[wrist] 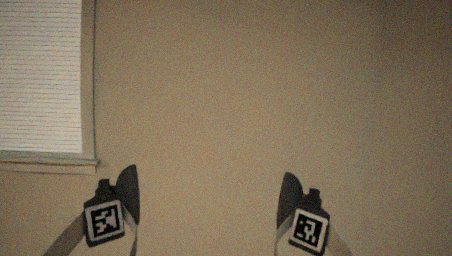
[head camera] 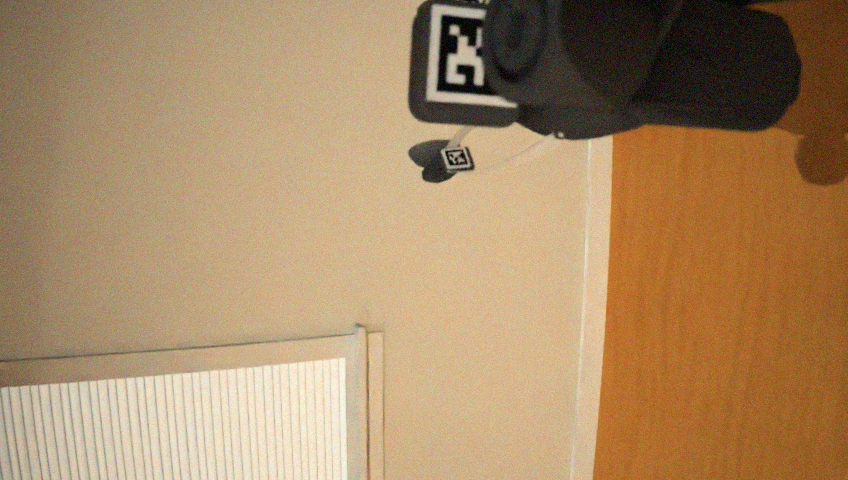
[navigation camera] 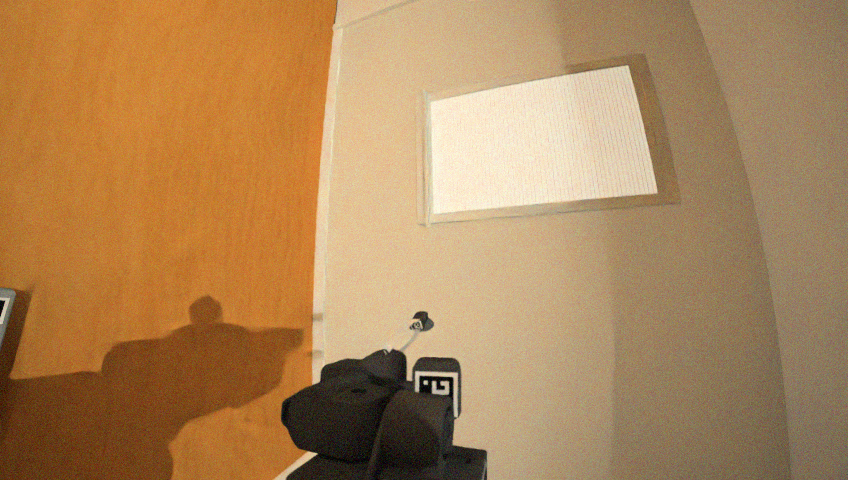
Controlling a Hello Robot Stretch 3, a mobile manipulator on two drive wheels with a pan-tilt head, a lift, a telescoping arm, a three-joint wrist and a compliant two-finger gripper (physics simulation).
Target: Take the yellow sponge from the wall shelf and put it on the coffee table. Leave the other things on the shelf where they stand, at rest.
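Frame: origin at the robot's base, x ahead, y right, z down, level; centimetres.
Seen in the pictures: gripper, fingertip midpoint: point(wrist: 210, 188) point(navigation camera: 425, 354).
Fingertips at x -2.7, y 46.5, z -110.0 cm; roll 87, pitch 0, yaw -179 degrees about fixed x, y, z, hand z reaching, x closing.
Observation:
A point is followed by its place in that frame.
My gripper point(wrist: 210, 188) @[z -110.0, x -2.7, y 46.5 cm] is open and empty, its two dark fingertips wide apart in front of bare beige wall in the wrist view. In the head camera view the gripper point(head camera: 437, 161) shows small below the dark wrist body, and in the navigation camera view the gripper point(navigation camera: 422, 321) shows above the wrist, low in the middle. The yellow sponge, the wall shelf and the coffee table do not show in these views.
A window with a white blind point(head camera: 178, 428) @[z -127.2, x 70.8, y 135.7 cm] point(navigation camera: 541, 142) @[z -148.8, x 92.2, y 133.7 cm] point(wrist: 40, 75) @[z -120.8, x 75.9, y 135.2 cm] is set in the beige wall point(head camera: 238, 208) @[z -111.0, x 20.0, y 140.9 cm] point(navigation camera: 511, 285) @[z -126.6, x 15.2, y 141.4 cm] point(wrist: 225, 100) @[z -113.0, x -8.4, y 143.6 cm]. A pale baseboard point(head camera: 595, 297) @[z -4.9, x 48.1, y 136.9 cm] point(navigation camera: 324, 178) @[z -4.9, x 91.6, y 133.0 cm] borders the orange wooden floor point(head camera: 726, 297) @[z 0.0, x 36.8, y 93.2 cm] point(navigation camera: 178, 148) @[z 0.0, x 65.4, y 47.5 cm], which carries the robot's shadow. A grey edge with a marker point(navigation camera: 4, 309) @[z -16.0, x 0.2, y 15.7 cm] shows at far left.

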